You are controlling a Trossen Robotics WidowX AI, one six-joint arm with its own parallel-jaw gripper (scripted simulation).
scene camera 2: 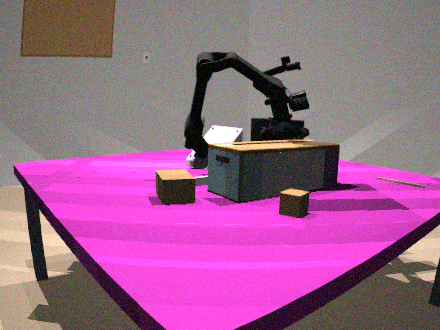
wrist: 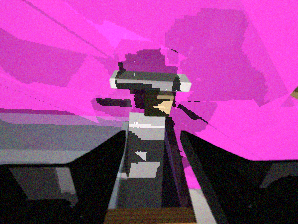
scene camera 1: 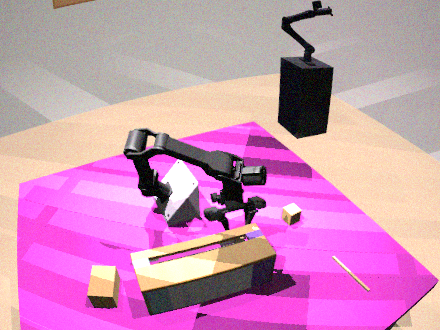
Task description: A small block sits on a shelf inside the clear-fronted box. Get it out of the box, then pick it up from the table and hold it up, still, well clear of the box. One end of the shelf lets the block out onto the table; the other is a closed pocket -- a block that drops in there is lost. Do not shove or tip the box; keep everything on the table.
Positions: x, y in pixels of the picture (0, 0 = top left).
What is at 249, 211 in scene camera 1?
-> The gripper.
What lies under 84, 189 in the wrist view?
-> The gripper.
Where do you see a long box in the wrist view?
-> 151, 176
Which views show the long box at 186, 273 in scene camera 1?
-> Scene camera 2, the wrist view and scene camera 1: all of them.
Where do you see a long box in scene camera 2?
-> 242, 171
